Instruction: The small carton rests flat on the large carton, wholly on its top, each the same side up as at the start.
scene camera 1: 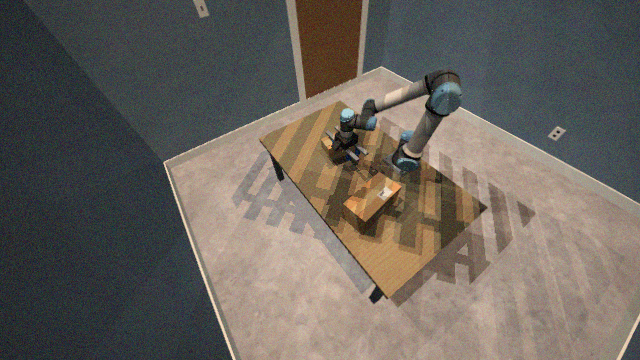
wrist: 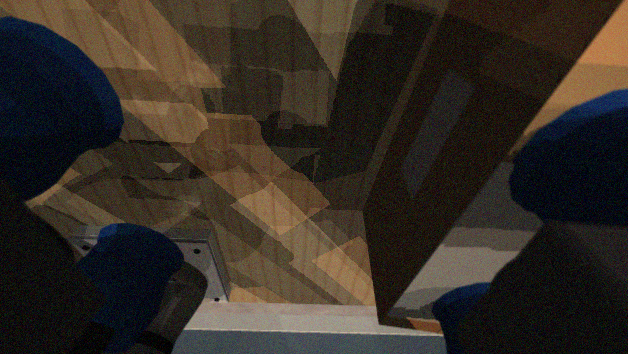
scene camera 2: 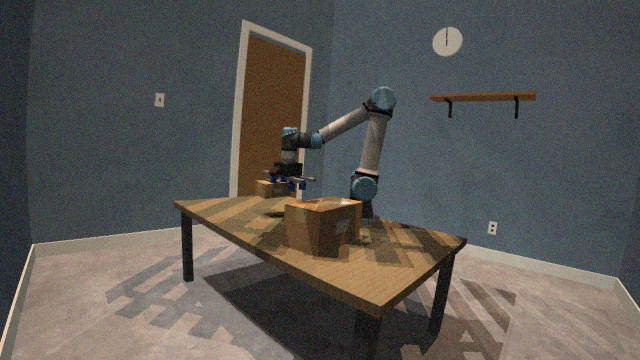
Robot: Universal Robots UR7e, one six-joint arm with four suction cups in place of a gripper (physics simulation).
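The small carton hangs under one side of my suction gripper, a little above the far end of the wooden table. In the wrist view it is the dark slab slanting up to the right blue cups. The gripper is shut on it; the left cups are bare. The large carton, with a white label on top, stands mid-table, apart from the gripper and nearer the camera in scene camera 2.
The arm's base is bolted at the table's edge beside the large carton; its mounting plate shows in the wrist view. A door, a wall shelf and a clock are behind the table.
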